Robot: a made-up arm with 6 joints. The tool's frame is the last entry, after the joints.
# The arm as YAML. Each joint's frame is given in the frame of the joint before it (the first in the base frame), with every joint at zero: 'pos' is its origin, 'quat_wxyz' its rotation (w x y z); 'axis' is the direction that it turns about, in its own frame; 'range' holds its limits. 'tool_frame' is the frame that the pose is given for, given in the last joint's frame.
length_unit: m
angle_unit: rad
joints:
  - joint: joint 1
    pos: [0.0, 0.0, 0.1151]
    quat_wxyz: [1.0, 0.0, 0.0, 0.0]
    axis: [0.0, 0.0, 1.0]
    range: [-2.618, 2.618]
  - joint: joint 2
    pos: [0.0, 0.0, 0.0]
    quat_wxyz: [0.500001, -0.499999, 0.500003, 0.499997]
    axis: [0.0, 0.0, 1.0]
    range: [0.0, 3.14]
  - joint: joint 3
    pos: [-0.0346, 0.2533, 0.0]
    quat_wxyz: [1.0, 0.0, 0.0, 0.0]
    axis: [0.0, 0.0, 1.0]
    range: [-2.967, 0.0]
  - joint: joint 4
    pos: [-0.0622, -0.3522, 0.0]
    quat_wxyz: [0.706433, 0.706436, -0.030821, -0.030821]
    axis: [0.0, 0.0, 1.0]
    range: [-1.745, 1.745]
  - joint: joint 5
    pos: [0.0, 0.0, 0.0]
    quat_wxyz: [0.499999, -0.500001, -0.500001, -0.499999]
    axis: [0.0, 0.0, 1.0]
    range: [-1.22, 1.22]
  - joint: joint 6
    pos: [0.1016, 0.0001, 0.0]
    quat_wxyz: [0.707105, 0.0, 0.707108, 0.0]
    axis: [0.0, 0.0, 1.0]
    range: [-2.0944, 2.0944]
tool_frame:
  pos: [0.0, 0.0, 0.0]
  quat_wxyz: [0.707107, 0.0, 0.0, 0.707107]
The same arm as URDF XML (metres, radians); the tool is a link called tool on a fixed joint. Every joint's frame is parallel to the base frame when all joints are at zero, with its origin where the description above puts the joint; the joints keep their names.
<robot name="arm">
<link name="base_link"/>
<link name="link1"/>
<link name="link2"/>
<link name="link3"/>
<link name="link4"/>
<link name="link5"/>
<link name="link6"/>
<link name="tool"/>
<joint name="joint 1" type="revolute"><parent link="base_link"/><child link="link1"/><origin xyz="0 0 0.1151"/><axis xyz="0 0 1"/><limit lower="-2.618" upper="2.618"/></joint>
<joint name="joint 2" type="revolute"><parent link="link1"/><child link="link2"/><origin xyz="0 0 0"/><axis xyz="0 1 0"/><limit lower="0" upper="3.14"/></joint>
<joint name="joint 3" type="revolute"><parent link="link2"/><child link="link3"/><origin xyz="-0.2533 0 0.0346"/><axis xyz="0 1 0"/><limit lower="-2.967" upper="0"/></joint>
<joint name="joint 4" type="revolute"><parent link="link3"/><child link="link4"/><origin xyz="0.3522 0 0.0622"/><axis xyz="0.9962 0 0.0871"/><limit lower="-1.745" upper="1.745"/></joint>
<joint name="joint 5" type="revolute"><parent link="link4"/><child link="link5"/><origin xyz="0 0 0"/><axis xyz="0 1 0"/><limit lower="-1.22" upper="1.22"/></joint>
<joint name="joint 6" type="revolute"><parent link="link5"/><child link="link6"/><origin xyz="0.1012 0 0.0087"/><axis xyz="0.9962 0 0.0871"/><limit lower="-2.0944" upper="2.0944"/></joint>
<joint name="tool_joint" type="fixed"><parent link="link6"/><child link="tool"/><origin xyz="0 0 0" rpy="0 1.4836 -0.0001"/></joint>
</robot>

